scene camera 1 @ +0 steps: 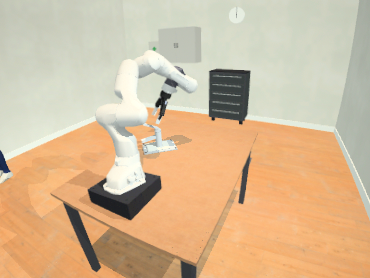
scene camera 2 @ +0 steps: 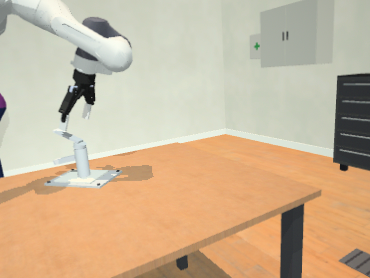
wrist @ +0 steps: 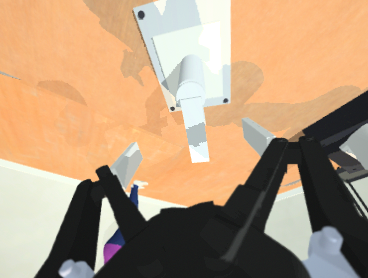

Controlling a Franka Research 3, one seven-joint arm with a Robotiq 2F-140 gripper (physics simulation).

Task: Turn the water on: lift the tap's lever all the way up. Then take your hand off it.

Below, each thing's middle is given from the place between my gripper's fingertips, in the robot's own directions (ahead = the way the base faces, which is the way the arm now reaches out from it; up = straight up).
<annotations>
Right now the lever (wrist: 190, 96) is 6 cm below my hand, 2 cm behind it and 1 cm to the left of it.
</annotations>
